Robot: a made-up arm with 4 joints.
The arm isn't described. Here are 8 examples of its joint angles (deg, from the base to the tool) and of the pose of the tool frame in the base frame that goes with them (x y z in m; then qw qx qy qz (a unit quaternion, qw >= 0)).
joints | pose
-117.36 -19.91 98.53 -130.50 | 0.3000 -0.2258 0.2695 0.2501 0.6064 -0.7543 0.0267
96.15 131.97 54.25 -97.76 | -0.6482 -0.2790 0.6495 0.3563 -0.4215 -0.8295 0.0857
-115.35 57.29 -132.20 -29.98 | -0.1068 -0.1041 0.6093 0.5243 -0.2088 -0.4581 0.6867
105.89 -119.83 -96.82 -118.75 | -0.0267 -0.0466 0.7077 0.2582 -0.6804 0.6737 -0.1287
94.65 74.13 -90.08 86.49 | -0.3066 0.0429 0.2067 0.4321 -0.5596 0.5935 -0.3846
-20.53 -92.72 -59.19 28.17 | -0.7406 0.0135 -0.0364 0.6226 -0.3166 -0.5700 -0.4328
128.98 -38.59 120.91 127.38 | -0.1847 0.0425 0.3486 0.5137 -0.1882 -0.8233 0.1515
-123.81 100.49 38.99 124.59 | -0.5764 -0.1952 0.0056 0.6046 -0.2525 0.4794 -0.5839
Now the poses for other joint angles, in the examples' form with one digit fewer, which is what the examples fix.
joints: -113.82 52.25 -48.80 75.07
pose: -0.186 -0.183 -0.023 0.832 -0.100 0.429 0.339
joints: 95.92 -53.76 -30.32 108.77
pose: -0.184 0.115 0.105 0.069 -0.866 0.281 0.408
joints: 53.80 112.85 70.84 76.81
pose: -0.255 0.221 -0.073 0.627 0.208 0.449 0.601
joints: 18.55 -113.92 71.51 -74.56
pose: -0.903 -0.381 -0.099 0.621 0.225 0.713 -0.237
